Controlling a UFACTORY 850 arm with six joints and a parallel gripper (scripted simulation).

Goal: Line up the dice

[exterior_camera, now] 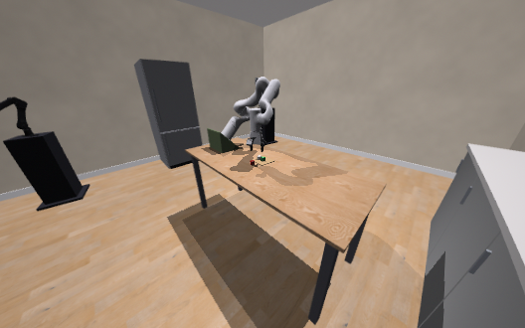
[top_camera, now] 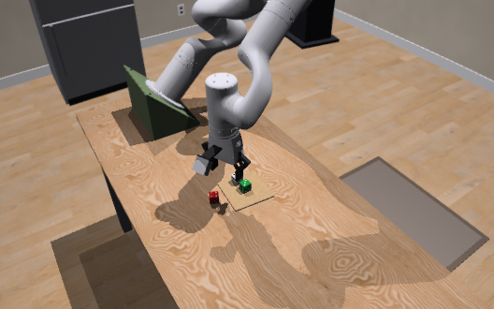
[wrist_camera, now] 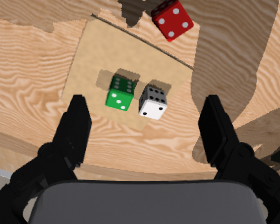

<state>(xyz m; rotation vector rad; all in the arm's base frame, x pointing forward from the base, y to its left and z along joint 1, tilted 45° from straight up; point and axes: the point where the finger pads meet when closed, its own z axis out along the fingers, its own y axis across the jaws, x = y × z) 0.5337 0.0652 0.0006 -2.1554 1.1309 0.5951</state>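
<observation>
Now: hand 5 cm to the left of the red die and 10 cm above it. The rest, counted from my hand: green die 6 cm to the left, 9 cm below; tan mat 6 cm to the left, 11 cm below; white die 5 cm behind, 5 cm to the left, 9 cm below.
</observation>
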